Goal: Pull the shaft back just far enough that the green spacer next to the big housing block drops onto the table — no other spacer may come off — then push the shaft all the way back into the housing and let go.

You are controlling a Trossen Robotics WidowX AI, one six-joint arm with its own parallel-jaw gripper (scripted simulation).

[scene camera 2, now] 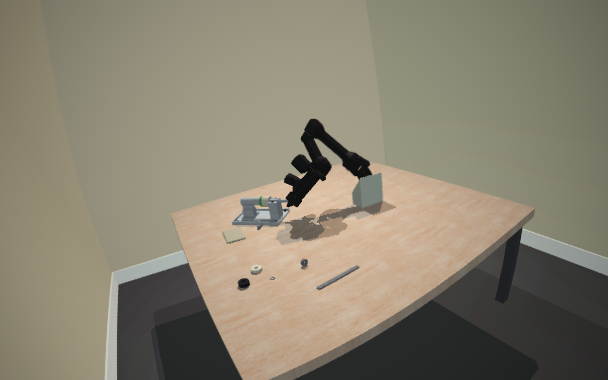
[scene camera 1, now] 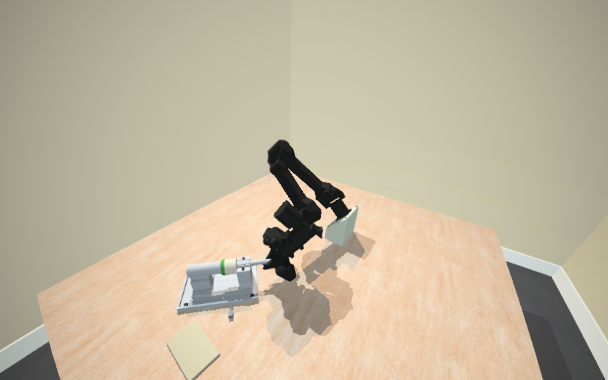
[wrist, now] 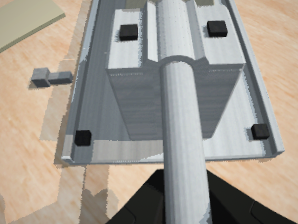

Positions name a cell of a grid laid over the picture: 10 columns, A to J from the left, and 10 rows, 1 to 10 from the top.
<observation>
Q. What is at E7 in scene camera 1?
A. My gripper.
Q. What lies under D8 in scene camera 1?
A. A housing block.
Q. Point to a housing block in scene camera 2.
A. E6
</observation>
